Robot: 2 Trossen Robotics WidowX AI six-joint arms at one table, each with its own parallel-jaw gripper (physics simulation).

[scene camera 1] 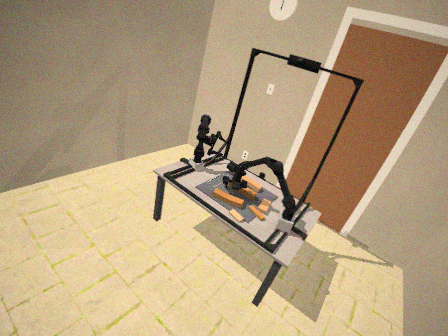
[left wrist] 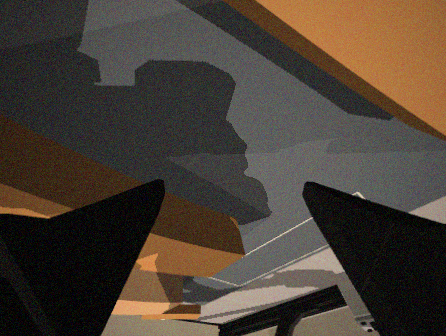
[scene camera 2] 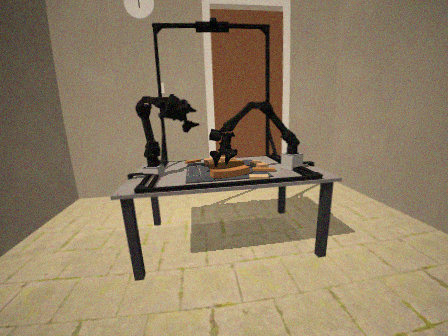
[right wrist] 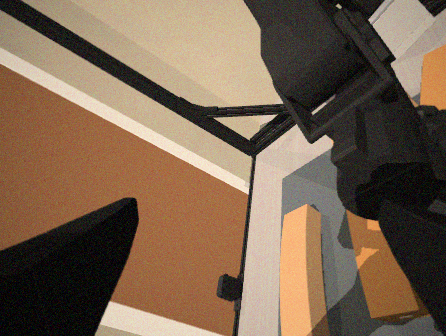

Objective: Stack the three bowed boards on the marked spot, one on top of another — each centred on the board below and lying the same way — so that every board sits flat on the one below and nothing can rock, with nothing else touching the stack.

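Seen in the pictures: left gripper, between the fingertips: (scene camera 1: 231, 188) (left wrist: 234, 187) (scene camera 2: 220, 165); right gripper, between the fingertips: (scene camera 1: 224, 148) (scene camera 2: 197, 117) (right wrist: 257, 210); left arm's base, origin of its link: (scene camera 1: 286, 217) (scene camera 2: 292, 153) (right wrist: 368, 8); right arm's base, origin of its link: (scene camera 1: 197, 161) (scene camera 2: 153, 166).
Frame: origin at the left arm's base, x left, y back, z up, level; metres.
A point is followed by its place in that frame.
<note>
The front bowed orange board (scene camera 1: 228, 198) @(x -0.045, y -0.422, z -0.057 m) (scene camera 2: 230, 173) @(x -0.037, y -0.445, z -0.072 m) (left wrist: 380, 45) @(x -0.090, y -0.460, z -0.056 m) lies on the dark mat. The middle board (scene camera 1: 248, 193) @(x -0.202, y -0.300, z -0.055 m) (left wrist: 200, 255) @(x -0.256, y -0.435, z -0.049 m) (right wrist: 387, 287) @(x -0.271, y -0.443, z -0.050 m) lies behind it, in shadow and partly hidden by my left gripper. The back board (scene camera 1: 253, 184) @(x -0.358, y -0.288, z -0.053 m) (right wrist: 295, 270) @(x -0.394, y -0.340, z -0.049 m) lies farthest back. The three boards lie apart. The marked spot, a thin pale outline (left wrist: 278, 237) @(x -0.276, y -0.543, z -0.095 m), is on the mat at the picture's left in the scene views, with no board on it. My left gripper (scene camera 2: 222, 165) @(x -0.177, y -0.434, z -0.055 m) (left wrist: 234, 187) @(x -0.177, y -0.434, z -0.055 m) is open and empty, low near the front and middle boards. My right gripper (scene camera 2: 197, 117) @(x -0.179, y -0.568, z 0.248 m) (right wrist: 257, 210) @(x -0.179, y -0.568, z 0.248 m) is open and empty, high above the table's left side.
Small orange blocks (scene camera 1: 264, 205) @(x -0.142, y -0.156, z -0.067 m) (scene camera 1: 257, 213) @(x -0.031, y -0.190, z -0.079 m) and a pale flat piece (scene camera 1: 236, 215) @(x 0.076, y -0.323, z -0.080 m) (scene camera 2: 259, 176) @(x 0.083, y -0.329, z -0.081 m) lie right of the boards. Black rails edge the table (scene camera 2: 122, 191) @(x -0.148, y -1.020, z -0.100 m). A black overhead frame (scene camera 1: 242, 102) @(x -0.739, y -0.637, z 0.483 m) (scene camera 2: 267, 75) @(x -0.435, y 0.149, z 0.561 m) stands at the back.
</note>
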